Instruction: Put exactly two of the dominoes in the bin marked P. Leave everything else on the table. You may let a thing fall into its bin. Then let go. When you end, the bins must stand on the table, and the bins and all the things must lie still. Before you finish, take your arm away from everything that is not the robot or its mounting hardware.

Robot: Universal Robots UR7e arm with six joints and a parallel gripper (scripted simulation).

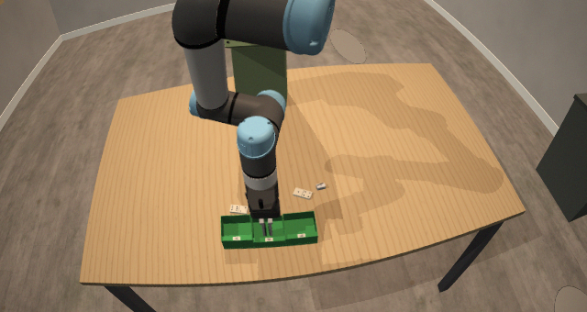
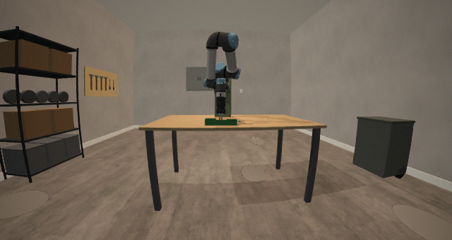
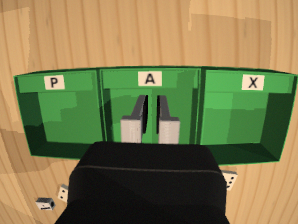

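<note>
The bin marked P lies 10 mm behind my hand and 20 mm below it. From my hand the other things lie so: domino (140 mm behind, 100 mm to the left, 30 mm below); then grey piece (160 mm behind, 150 mm to the left, 30 mm below).
</note>
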